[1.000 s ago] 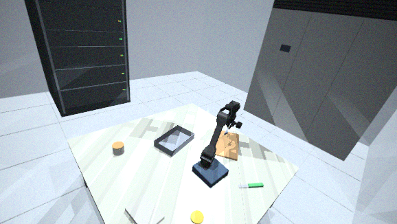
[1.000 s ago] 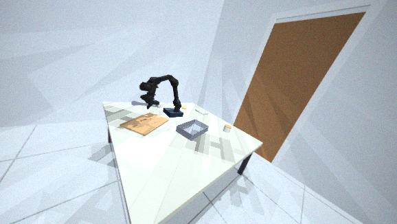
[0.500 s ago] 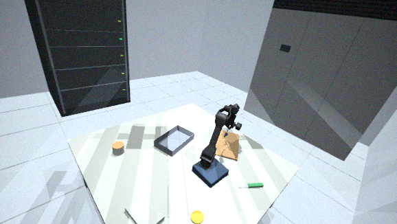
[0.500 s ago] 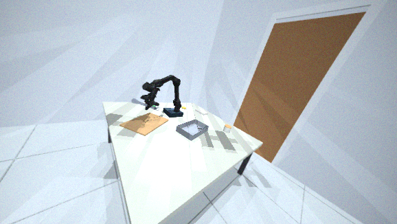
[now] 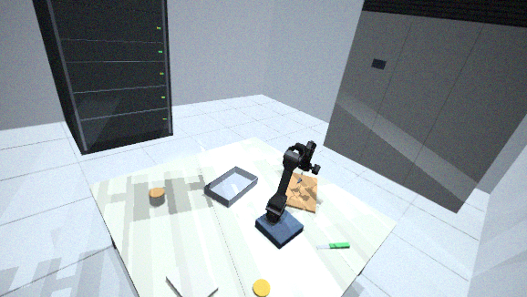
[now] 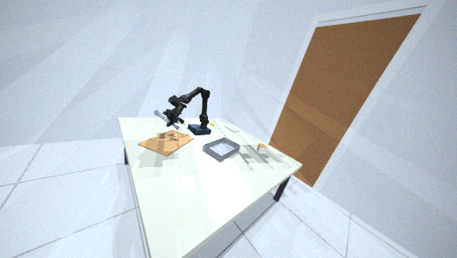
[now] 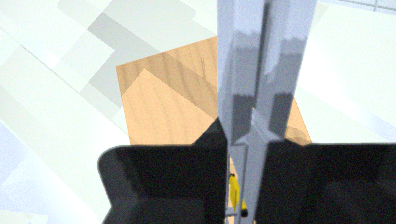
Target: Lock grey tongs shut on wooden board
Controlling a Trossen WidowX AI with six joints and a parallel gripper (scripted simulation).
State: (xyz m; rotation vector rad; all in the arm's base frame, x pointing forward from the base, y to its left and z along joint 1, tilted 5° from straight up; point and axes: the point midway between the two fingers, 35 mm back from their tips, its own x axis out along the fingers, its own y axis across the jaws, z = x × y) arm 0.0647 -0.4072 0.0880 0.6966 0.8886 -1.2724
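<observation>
Now: gripper tip 1 cm past the wooden board, 4 cm to the right of it and 13 cm above it. The rest, counted from my gripper tip: cork-topped jar 50 cm ahead, 74 cm to the left, 10 cm below; then grey roasting tin 30 cm ahead, 35 cm to the left, 11 cm below; then yellow disc 23 cm behind, 72 cm to the left, 13 cm below.
</observation>
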